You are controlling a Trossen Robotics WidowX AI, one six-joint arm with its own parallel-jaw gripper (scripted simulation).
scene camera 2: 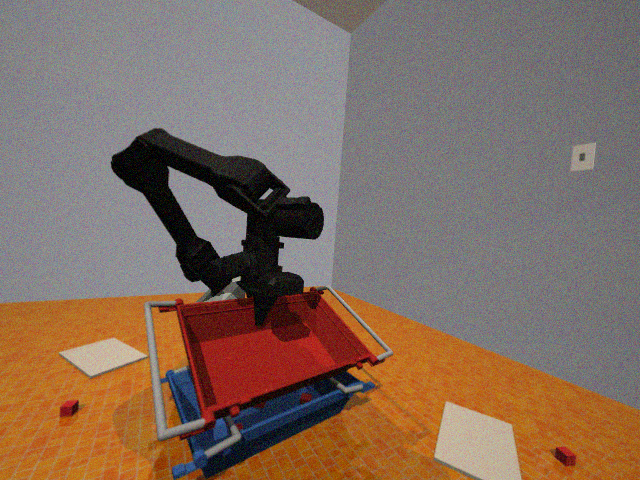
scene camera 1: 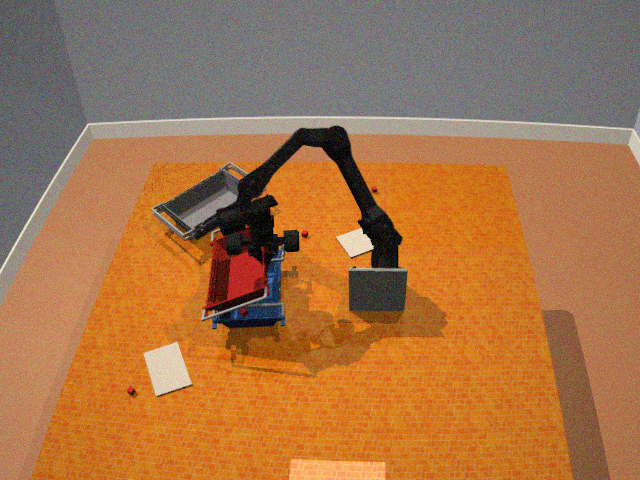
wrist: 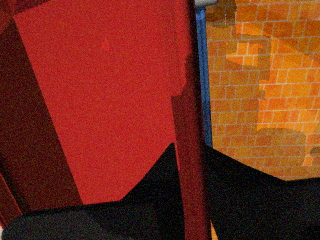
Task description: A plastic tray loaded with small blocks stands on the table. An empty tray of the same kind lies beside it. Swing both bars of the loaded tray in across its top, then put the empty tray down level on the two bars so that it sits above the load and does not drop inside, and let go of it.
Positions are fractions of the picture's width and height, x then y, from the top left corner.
Scene:
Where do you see a red tray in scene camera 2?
At 0.37, 0.76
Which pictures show my gripper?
Scene camera 2, scene camera 1 and the wrist view: all of them.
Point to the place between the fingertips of my gripper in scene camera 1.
At 0.42, 0.55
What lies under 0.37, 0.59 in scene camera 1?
A red tray.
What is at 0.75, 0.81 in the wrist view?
My gripper.

